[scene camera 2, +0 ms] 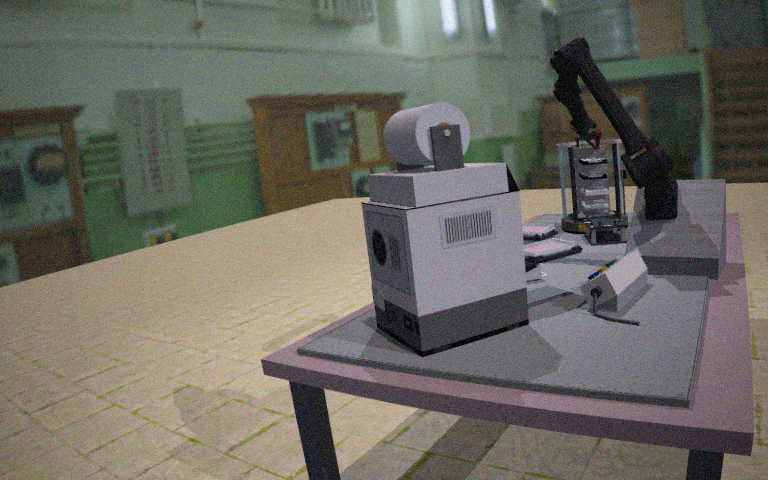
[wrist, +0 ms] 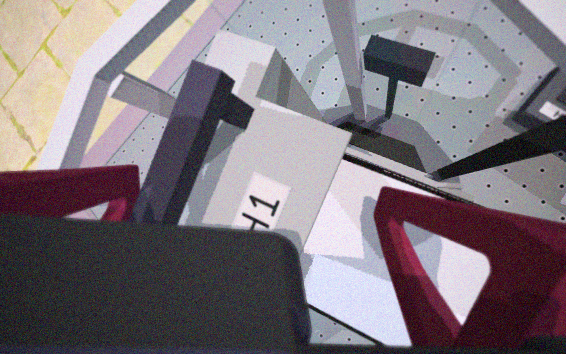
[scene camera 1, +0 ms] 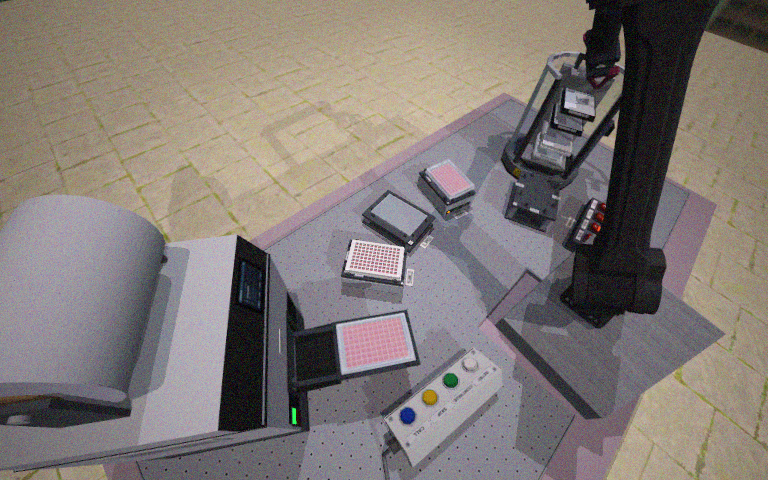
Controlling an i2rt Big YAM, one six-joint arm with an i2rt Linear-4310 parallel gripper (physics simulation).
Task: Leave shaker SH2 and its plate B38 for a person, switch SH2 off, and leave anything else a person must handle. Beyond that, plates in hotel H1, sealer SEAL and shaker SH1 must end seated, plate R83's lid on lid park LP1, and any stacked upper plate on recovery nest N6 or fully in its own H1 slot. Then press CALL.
Note:
The gripper (scene camera 1: 595,73) is open and touches a plate hotel (scene camera 1: 607,111). Also in view: a grey lid (scene camera 1: 403,217) and a dark station (scene camera 1: 445,206).
The gripper is seen too in the wrist view (wrist: 263,191). The plate hotel is seen too in the wrist view (wrist: 471,92). The wrist view does not show the grey lid: it is out of frame.

